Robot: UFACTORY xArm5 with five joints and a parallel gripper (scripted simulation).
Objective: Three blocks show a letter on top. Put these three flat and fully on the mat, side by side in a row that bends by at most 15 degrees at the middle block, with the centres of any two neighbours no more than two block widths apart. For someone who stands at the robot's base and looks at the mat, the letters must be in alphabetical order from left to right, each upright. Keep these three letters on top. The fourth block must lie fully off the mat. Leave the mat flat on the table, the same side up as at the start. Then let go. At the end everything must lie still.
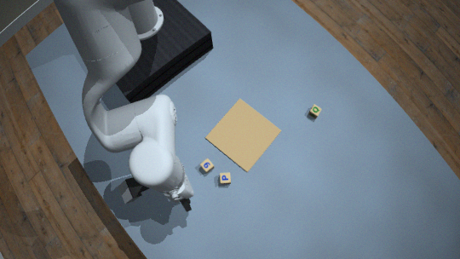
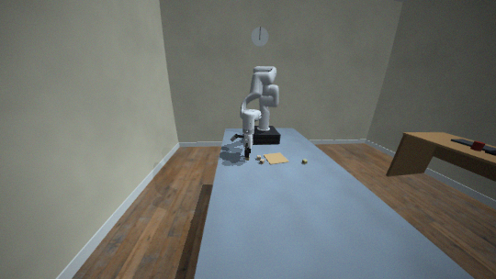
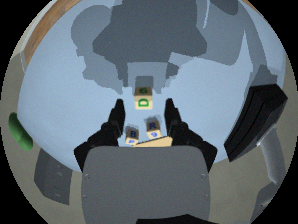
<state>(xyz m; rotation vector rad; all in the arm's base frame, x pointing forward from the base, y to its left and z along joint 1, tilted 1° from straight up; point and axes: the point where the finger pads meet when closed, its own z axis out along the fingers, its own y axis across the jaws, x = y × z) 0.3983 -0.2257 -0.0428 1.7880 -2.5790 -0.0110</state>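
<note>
The block is 4 cm below my hand. The rest, counted from my hand: tan mat 2 cm ahead, 20 cm to the left, 5 cm below.
</note>
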